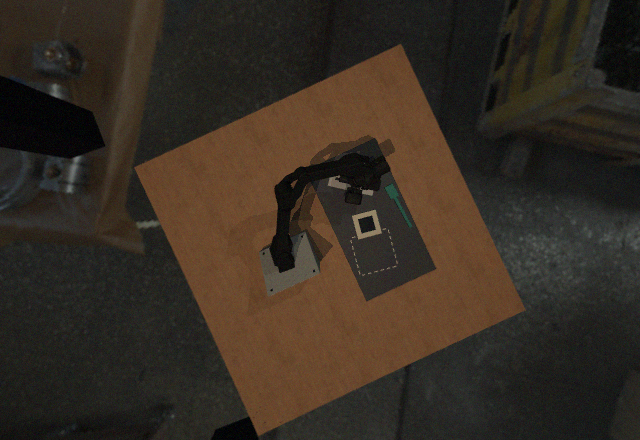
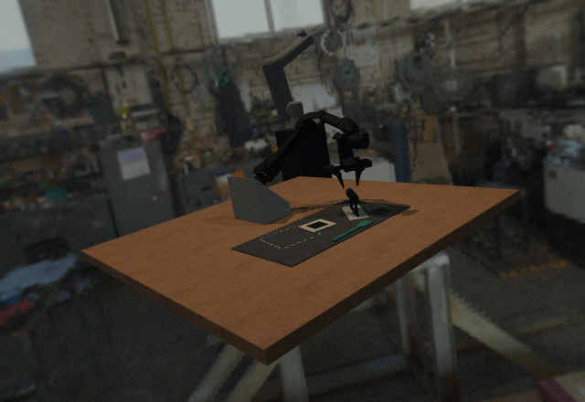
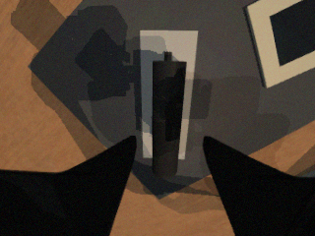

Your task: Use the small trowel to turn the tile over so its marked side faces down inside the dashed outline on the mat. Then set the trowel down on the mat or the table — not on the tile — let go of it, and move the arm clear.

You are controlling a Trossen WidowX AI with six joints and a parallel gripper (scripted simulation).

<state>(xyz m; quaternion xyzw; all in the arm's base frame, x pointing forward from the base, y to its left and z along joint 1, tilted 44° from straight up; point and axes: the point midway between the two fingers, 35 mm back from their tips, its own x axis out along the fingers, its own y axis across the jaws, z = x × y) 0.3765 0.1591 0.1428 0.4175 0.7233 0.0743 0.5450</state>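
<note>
Now: the trowel 2 cm behind my gripper tip, 1 cm to the left of it and 7 cm below it. Also, from my gripper tip: green flat tool 16 cm ahead, 15 cm to the right, 10 cm below; tile 20 cm to the right, 10 cm below.
</note>
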